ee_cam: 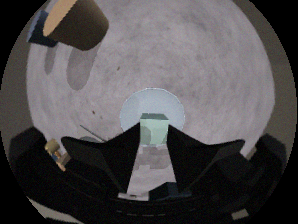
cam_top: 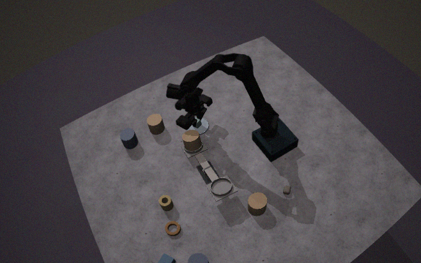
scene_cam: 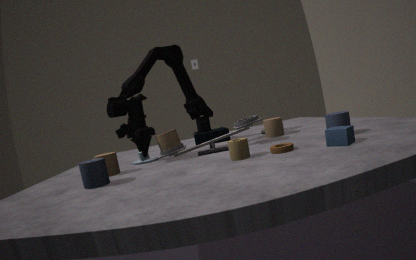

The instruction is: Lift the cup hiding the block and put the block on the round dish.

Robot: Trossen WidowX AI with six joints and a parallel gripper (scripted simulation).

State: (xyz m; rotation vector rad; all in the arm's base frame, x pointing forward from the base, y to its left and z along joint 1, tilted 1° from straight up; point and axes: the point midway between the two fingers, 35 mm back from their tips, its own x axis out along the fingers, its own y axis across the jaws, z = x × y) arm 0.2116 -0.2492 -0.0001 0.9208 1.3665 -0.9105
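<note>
Now: gripper tip 1 cm below the pale teal block. Also, from my gripper tip: round dish: 1 cm below.
</note>
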